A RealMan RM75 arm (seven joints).
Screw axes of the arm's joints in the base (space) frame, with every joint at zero. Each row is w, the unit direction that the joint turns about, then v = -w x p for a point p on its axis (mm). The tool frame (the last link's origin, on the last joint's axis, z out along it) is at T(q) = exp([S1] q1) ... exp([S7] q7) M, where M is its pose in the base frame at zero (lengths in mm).
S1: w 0 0 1 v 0.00 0.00 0.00
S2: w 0 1 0 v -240.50 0.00 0.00
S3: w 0 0 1 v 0.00 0.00 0.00
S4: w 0 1 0 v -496.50 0.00 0.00
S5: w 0 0 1 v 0.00 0.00 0.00
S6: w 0 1 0 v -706.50 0.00 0.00
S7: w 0 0 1 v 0.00 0.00 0.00
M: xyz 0.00 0.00 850.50 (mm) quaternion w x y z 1 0 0 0
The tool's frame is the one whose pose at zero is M.
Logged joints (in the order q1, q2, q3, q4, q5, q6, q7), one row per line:
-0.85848 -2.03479 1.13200 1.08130 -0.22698 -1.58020 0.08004
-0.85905 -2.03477 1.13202 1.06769 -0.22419 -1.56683 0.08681
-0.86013 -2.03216 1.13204 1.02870 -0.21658 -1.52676 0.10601
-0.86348 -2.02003 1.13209 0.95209 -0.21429 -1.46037 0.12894
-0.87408 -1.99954 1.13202 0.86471 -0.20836 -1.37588 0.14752
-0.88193 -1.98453 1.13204 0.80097 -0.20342 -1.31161 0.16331
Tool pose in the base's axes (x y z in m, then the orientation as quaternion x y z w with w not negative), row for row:
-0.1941 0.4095 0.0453 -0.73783 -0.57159 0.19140 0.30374
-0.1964 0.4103 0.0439 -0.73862 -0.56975 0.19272 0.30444
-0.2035 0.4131 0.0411 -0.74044 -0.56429 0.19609 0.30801
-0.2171 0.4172 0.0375 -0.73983 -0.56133 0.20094 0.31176
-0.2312 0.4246 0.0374 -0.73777 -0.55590 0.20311 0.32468
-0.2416 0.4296 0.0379 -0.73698 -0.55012 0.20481 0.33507
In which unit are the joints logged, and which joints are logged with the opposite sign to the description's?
The joints are logged in radians. Opposite sign: none.
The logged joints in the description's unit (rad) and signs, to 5 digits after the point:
-0.85848 -2.03479 1.13200 1.08130 -0.22698 -1.58020 0.08004
-0.85905 -2.03477 1.13202 1.06769 -0.22419 -1.56683 0.08681
-0.86013 -2.03216 1.13204 1.02870 -0.21658 -1.52676 0.10601
-0.86348 -2.02003 1.13209 0.95209 -0.21429 -1.46037 0.12894
-0.87408 -1.99954 1.13202 0.86471 -0.20836 -1.37588 0.14752
-0.88193 -1.98453 1.13204 0.80097 -0.20342 -1.31161 0.16331

